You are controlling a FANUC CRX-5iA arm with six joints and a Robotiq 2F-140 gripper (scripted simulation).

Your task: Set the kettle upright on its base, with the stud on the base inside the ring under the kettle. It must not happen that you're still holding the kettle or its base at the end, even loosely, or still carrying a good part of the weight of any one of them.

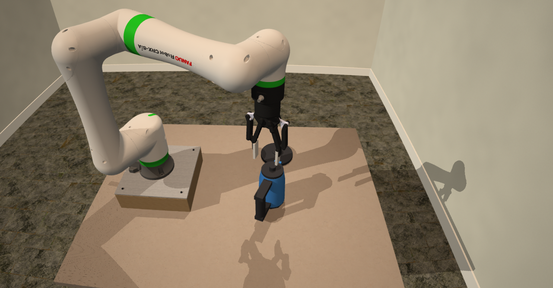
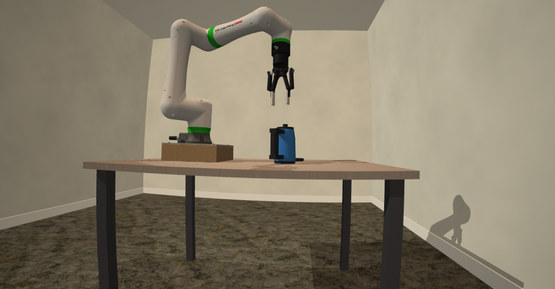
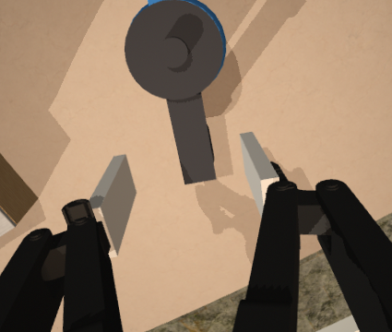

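The blue kettle lies 21 cm below my hand, 3 cm to the left of it and 1 cm ahead of it. From my hand the other things lie so: round black base 32 cm to the left, 29 cm below.
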